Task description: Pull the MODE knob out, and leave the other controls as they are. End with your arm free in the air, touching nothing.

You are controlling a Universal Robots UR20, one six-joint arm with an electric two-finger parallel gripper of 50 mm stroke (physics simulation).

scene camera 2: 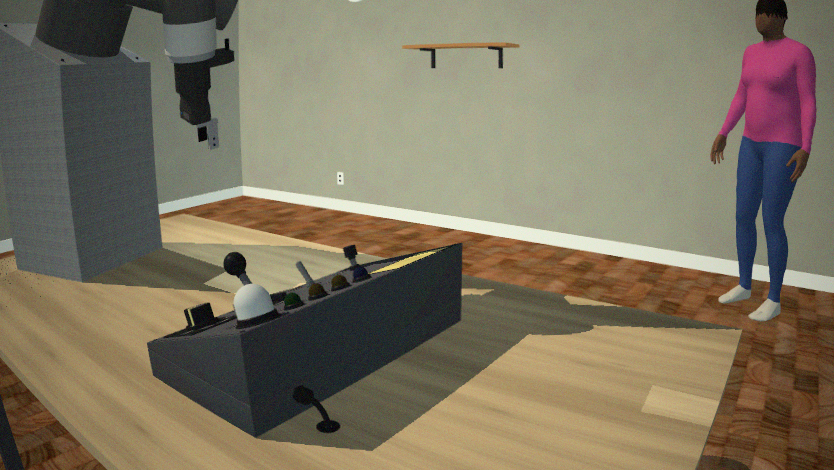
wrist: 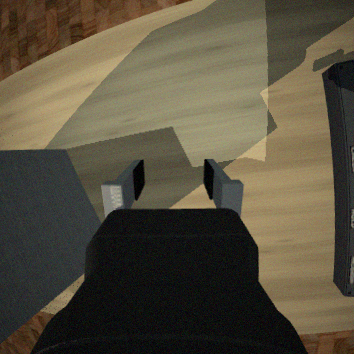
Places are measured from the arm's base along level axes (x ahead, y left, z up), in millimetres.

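Where they show: gripper, fingertip midpoint: (scene camera 2: 208,144) (wrist: 173,171); arm's base, link origin: (scene camera 2: 77,42).
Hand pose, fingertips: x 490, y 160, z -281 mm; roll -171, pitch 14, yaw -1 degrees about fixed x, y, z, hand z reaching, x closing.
Each offset is from my fingertips to the top centre of the thing. "spot": to the spot under its first point. Level surfaces: height alone.
My gripper (scene camera 2: 207,134) (wrist: 173,171) is open and empty, high in the air beside the dark sloped console (scene camera 2: 356,326) (wrist: 342,200). In the scene view the console carries a black ball lever {dx +306, dy -118, dz -154 mm} (scene camera 2: 234,263), a white dome {spot: dx +551, dy -228, dz -147 mm} (scene camera 2: 253,302), a green button {spot: dx +535, dy -157, dz -167 mm} (scene camera 2: 292,300), two amber buttons (scene camera 2: 316,290) (scene camera 2: 339,283), a blue button {spot: dx +514, dy -16, dz -167 mm} (scene camera 2: 360,273), a grey lever {dx +334, dy +7, dz -193 mm} (scene camera 2: 302,272), a black square-topped control {dx +328, dy +128, dz -188 mm} (scene camera 2: 349,251) and a black block with a yellow stripe {dx +377, dy -229, dz -196 mm} (scene camera 2: 200,315). I cannot tell which is the MODE knob; no label is readable. In the wrist view the console's edge shows at the right.
The console stands on a wooden table {dz -319 mm} (scene camera 2: 560,402) (wrist: 300,220). A small black bent stalk {spot: dx +614, dy -184, dz -292 mm} (scene camera 2: 319,408) stands beside it. The grey arm pedestal (scene camera 2: 110,169) (wrist: 40,220) is behind the console. A person (scene camera 2: 773,99) stands beyond the table at the right. A shelf (scene camera 2: 461,45) hangs on the wall.
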